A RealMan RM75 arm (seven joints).
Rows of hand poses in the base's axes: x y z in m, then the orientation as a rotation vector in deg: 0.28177 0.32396 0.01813 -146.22 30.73 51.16; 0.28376 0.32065 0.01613 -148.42 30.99 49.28; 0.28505 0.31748 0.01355 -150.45 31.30 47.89; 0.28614 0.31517 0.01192 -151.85 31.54 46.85; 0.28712 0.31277 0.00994 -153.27 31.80 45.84; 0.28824 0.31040 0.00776 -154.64 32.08 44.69; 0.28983 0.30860 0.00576 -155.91 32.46 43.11; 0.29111 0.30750 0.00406 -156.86 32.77 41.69; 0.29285 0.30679 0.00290 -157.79 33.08 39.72; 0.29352 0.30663 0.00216 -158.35 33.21 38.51; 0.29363 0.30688 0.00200 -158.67 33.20 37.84; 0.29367 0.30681 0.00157 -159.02 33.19 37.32; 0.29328 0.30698 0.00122 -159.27 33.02 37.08; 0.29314 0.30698 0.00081 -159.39 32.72 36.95; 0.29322 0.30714 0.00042 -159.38 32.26 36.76; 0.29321 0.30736 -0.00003 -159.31 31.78 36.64; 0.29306 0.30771 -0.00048 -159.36 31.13 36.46; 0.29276 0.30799 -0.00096 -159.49 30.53 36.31; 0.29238 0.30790 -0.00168 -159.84 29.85 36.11; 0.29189 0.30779 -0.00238 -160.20 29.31 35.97; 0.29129 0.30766 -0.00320 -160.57 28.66 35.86; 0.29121 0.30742 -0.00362 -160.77 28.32 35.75; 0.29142 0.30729 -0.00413 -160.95 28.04 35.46; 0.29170 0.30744 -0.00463 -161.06 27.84 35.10
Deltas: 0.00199 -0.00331 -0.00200 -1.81 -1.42 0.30; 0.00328 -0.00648 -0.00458 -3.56 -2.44 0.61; 0.00437 -0.00879 -0.00621 -4.78 -3.19 0.81; 0.00535 -0.01119 -0.00819 -6.04 -3.90 1.01; 0.00647 -0.01356 -0.01037 -7.25 -4.70 1.15; 0.00806 -0.01536 -0.01237 -8.39 -5.75 1.11; 0.00934 -0.01646 -0.01407 -9.25 -6.68 1.03; 0.01108 -0.01717 -0.01523 -10.07 -7.98 0.83; 0.01175 -0.01733 -0.01597 -10.55 -8.78 0.75; 0.01186 -0.01708 -0.01613 -10.79 -9.24 0.75; 0.01190 -0.01715 -0.01656 -11.08 -9.59 0.80; 0.01151 -0.01698 -0.01691 -11.22 -9.79 0.95; 0.01137 -0.01698 -0.01732 -11.21 -9.93 1.14; 0.01145 -0.01682 -0.01771 -11.02 -10.14 1.36; 0.01144 -0.01660 -0.01816 -10.78 -10.30 1.58; 0.01129 -0.01625 -0.01861 -10.58 -10.54 1.94; 0.01099 -0.01597 -0.01909 -10.47 -10.74 2.30; 0.01061 -0.01606 -0.01981 -10.53 -10.99 2.79; 0.01012 -0.01617 -0.02051 -10.65 -11.18 3.22; 0.00952 -0.01630 -0.02133 -10.75 -11.36 3.72; 0.00944 -0.01654 -0.02175 -10.80 -11.49 3.97; 0.00965 -0.01667 -0.02226 -10.85 -11.74 4.15; 0.00993 -0.01652 -0.02276 -10.87 -12.01 4.24
